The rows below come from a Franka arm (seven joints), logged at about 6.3 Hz.
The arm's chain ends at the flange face. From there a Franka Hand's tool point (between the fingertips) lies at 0.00 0.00 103.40 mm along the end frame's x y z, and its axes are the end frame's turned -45 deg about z.
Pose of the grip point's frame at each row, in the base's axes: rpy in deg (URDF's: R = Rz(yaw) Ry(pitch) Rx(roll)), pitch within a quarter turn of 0, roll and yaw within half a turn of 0; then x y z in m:
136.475 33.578 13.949 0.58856 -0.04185 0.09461
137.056 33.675 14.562 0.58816 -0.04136 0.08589
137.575 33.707 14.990 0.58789 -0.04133 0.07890
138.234 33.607 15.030 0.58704 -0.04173 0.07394
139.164 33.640 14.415 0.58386 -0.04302 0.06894
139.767 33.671 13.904 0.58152 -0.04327 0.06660
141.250 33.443 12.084 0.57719 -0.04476 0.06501
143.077 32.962 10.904 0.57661 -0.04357 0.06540
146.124 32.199 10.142 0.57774 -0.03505 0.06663
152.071 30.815 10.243 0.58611 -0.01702 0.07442
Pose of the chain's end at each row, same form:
127.168 -0.838 -16.899 0.61164 0.03725 0.15707
127.532 -0.506 -16.612 0.61107 0.03737 0.14888
127.885 -0.254 -16.474 0.61076 0.03701 0.14239
128.404 -0.051 -16.801 0.61041 0.03586 0.13817
129.043 0.388 -17.929 0.60900 0.03325 0.13407
129.449 0.684 -18.770 0.60795 0.03208 0.13230
130.609 1.167 -21.391 0.60710 0.02783 0.13230
132.146 1.622 -23.534 0.60902 0.02593 0.13476
134.685 2.480 -25.846 0.61262 0.02974 0.13927
139.562 4.462 -28.560 0.62355 0.03896 0.15288

